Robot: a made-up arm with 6 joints.
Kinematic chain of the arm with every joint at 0, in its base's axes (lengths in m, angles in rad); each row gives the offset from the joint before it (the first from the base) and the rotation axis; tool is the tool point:
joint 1: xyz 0 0 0.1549 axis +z
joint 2: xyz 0 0.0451 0 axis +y
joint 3: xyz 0 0 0.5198 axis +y
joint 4: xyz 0 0 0.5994 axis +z
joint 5: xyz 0 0 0 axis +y
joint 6: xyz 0 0 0.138 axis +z
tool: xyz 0 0 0
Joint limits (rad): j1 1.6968..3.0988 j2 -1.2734..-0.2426 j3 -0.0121..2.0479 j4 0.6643..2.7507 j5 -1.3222..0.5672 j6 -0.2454..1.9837
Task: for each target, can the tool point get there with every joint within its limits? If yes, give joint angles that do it. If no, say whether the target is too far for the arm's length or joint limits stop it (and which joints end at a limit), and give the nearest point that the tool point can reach.
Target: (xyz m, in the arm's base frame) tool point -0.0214 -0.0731 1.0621
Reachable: yes | joints 2.0806 -1.0045 1.5604 1.9998 0.0738 0.9149
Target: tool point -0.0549 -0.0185 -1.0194
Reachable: no: joint limits stop it (at a limit: joint 1, joint 2, joint 3, joint 4, joint 5) | nearest point -0.4617 0.0256 0.3920 | short by 1.470 m
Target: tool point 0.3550 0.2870 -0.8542
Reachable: no: joint limits stop it (at a limit: joint 1, joint 2, joint 3, joint 4, joint 5) | nearest point -0.0523 0.4595 0.3920 | short by 1.322 m
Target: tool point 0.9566 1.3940 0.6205
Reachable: no: too far | nearest point -0.0005 0.5558 0.6405 | short by 1.272 m
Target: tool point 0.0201 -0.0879 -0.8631
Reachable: no: joint limits stop it (at a limit: joint 1, joint 2, joint 3, joint 4, joint 5) | nearest point -0.4617 0.0256 0.3920 | short by 1.349 m
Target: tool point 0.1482 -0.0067 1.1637
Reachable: yes | joints 2.8165 -0.8379 1.1542 1.8650 -0.7100 1.4616
